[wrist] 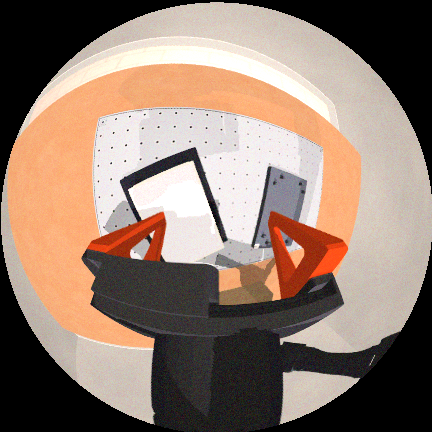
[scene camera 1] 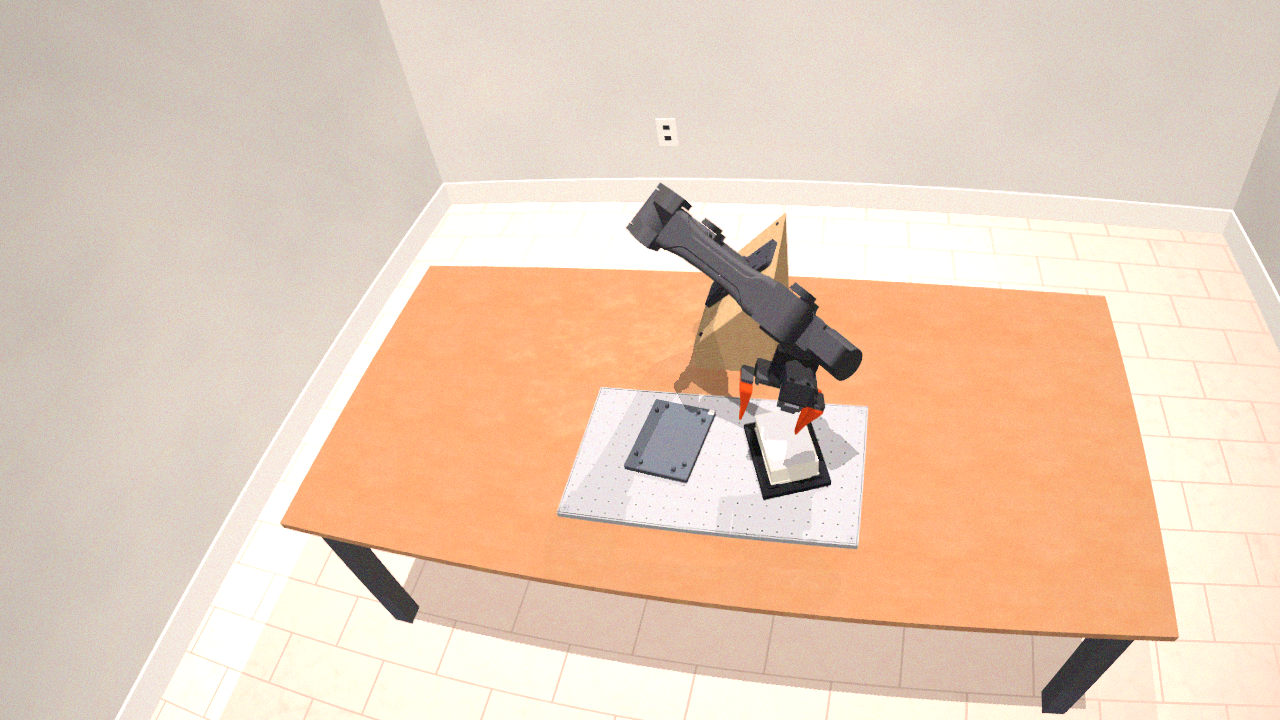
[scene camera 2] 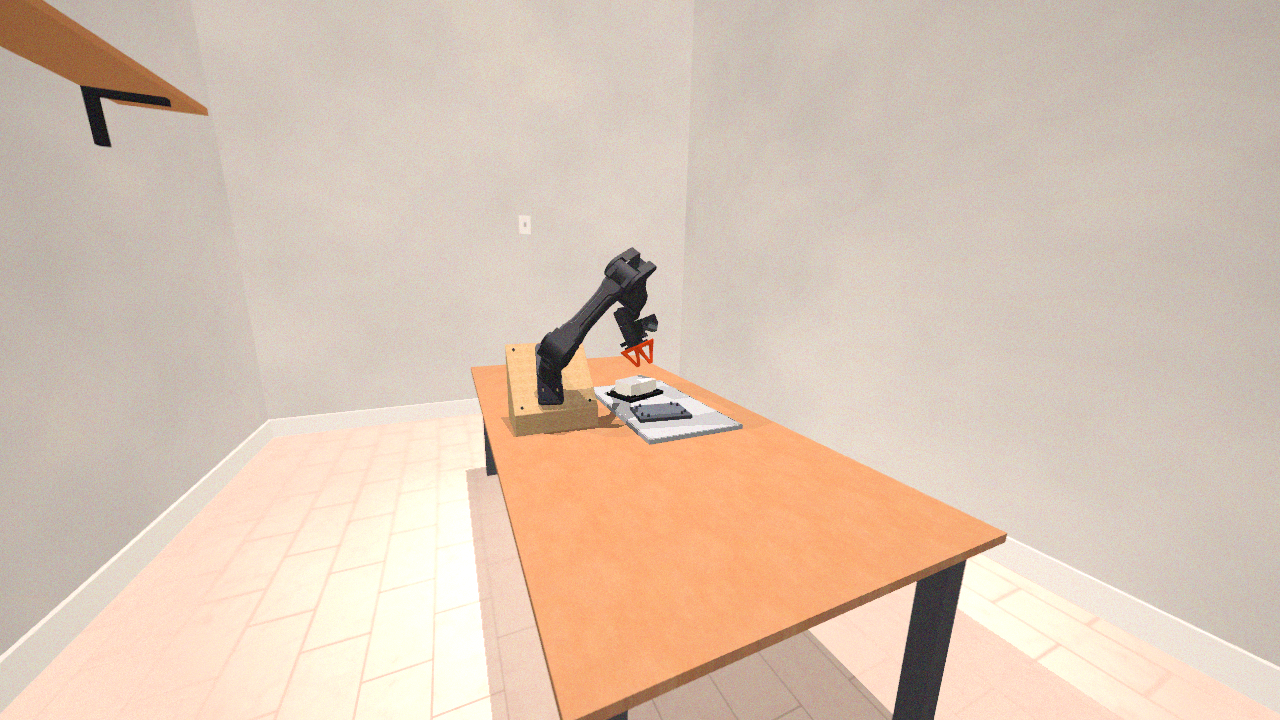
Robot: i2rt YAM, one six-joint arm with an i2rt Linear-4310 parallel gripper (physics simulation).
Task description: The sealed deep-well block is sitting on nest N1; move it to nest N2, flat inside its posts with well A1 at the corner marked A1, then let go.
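Places are measured from the arm's base along level axes (x ahead, y left, z up), in metres.
Where they show: gripper, fingertip midpoint: [wrist: 216,216] [scene camera 1: 767,425] [scene camera 2: 644,364]; arm's base at its link origin: [scene camera 2: 548,373].
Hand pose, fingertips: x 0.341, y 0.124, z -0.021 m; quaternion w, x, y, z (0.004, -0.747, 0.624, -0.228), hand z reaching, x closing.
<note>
Things, the pixels of their centre, and the offset from my fingertips. Level surfaces: height alone.
- white deep-well block at the middle of its body: [wrist: 177,216] [scene camera 1: 786,445] [scene camera 2: 635,385] dx -0.023, dy +0.026, dz -0.078 m
- black nest at the middle of its body: [wrist: 176,212] [scene camera 1: 786,453] [scene camera 2: 635,391] dx -0.023, dy +0.026, dz -0.102 m
- grey nest plate with small posts, body centre: [scene camera 1: 670,437] [wrist: 284,211] [scene camera 2: 660,410] dx -0.015, dy -0.188, dz -0.100 m
- wooden table at its surface level: dz -0.124 m
The white deep-well block [scene camera 1: 787,454] [scene camera 2: 635,385] [wrist: 175,207] sits on a black nest [scene camera 1: 796,489] [scene camera 2: 612,394] [wrist: 160,166], on the right in the first scene view. A grey nest plate with small posts [scene camera 1: 669,440] [scene camera 2: 660,411] [wrist: 286,200] lies apart from it, on the left in that view. Nest labels and the A1 marks cannot be read. My gripper [scene camera 1: 768,427] [scene camera 2: 638,364] [wrist: 216,216] is open with its orange fingers wide apart. It hangs above the block, toward the block's end nearest the arm base, and holds nothing. The block's near end is partly hidden in the wrist view.
Both nests stand on a perforated light board [scene camera 1: 581,492] [scene camera 2: 707,427] [wrist: 112,145] on the wooden table [scene camera 1: 447,429] [scene camera 2: 716,555] [wrist: 45,200]. The arm's wooden wedge base [scene camera 1: 747,344] [scene camera 2: 550,418] stands behind the board. A wall shelf [scene camera 2: 89,58] shows at upper left in the second scene view.
</note>
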